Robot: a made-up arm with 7 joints.
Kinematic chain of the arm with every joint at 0, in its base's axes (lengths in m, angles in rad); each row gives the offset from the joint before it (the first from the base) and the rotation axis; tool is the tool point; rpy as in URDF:
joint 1: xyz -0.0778 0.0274 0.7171 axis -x
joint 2: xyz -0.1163 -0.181 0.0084 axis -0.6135 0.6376 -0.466
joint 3: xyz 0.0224 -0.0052 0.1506 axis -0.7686 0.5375 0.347
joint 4: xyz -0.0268 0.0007 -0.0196 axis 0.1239 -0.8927 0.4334
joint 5: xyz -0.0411 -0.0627 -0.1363 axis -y
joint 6: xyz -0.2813 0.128 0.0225 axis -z
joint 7: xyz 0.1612 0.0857 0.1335 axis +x
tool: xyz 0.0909 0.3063 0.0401 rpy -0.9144 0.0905 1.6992
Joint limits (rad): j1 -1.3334..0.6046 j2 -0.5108..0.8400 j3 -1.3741..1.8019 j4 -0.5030..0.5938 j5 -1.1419..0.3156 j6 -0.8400..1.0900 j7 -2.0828..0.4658
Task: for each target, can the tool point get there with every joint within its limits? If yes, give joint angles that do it. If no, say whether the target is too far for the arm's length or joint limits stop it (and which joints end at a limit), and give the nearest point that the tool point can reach.
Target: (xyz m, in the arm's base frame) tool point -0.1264 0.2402 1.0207
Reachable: yes | joints -1.1818 0.6146 0.3254 -0.3272 -0.8039 -0.4843 -0.3393
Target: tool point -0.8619 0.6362 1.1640
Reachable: no: joint limits stop it (at a limit: joint 1, joint 3, joint 5, joint 6) | nearest point -0.6923 0.4565 1.1067 | short by 0.254 m
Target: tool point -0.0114 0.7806 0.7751
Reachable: no: joint limits stop it (at a limit: joint 3, joint 4, joint 5, joint 6) | nearest point -0.0447 0.6767 0.7671 | short by 0.109 m
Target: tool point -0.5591 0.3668 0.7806
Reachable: yes | joints 0.3343 -0.3523 -0.5277 0.4667 -0.0098 -0.5160 -0.2687
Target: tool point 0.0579 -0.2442 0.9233
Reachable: yes | joints -0.5708 0.4012 -0.9880 0.3983 -0.5944 0.7885 0.1869
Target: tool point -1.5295 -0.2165 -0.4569
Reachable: no: too far | nearest point -0.8285 -0.1953 0.1173 | short by 0.906 m
